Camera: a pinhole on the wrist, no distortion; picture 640 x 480 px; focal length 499.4 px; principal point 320.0 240.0 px. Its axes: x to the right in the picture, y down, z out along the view. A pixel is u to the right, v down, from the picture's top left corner.
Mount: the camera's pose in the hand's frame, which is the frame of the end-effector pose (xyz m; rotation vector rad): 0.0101 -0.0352 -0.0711 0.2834 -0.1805 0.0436
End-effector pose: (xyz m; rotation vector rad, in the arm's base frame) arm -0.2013 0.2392 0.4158 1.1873 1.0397 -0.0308
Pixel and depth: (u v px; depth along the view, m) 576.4 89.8 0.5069
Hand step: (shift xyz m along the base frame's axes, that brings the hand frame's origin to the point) 0.2069 -0.3626 -0.3671
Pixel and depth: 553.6 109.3 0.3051
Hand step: 0.0994 -0.2034 -0.2158
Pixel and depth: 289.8 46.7 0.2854
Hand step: -0.0360 -0.2446 -0.1328
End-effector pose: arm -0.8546 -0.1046 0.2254 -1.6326 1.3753 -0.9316
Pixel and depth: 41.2 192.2 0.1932
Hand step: 0.1045 0.1467 0.0574
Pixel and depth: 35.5 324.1 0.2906
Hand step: 0.1688 0.2312 -0.0207
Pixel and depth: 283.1 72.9 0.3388
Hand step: 0.2809 0.1113 0.1258
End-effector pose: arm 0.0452 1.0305 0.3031 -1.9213 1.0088 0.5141
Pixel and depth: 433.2 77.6 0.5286
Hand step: 0.3251 0.4181 -0.0676
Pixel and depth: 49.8 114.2 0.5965
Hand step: 0.0678 0.6104 0.2450
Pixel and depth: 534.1 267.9 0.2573
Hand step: 0.1249 0.1596 -0.1059
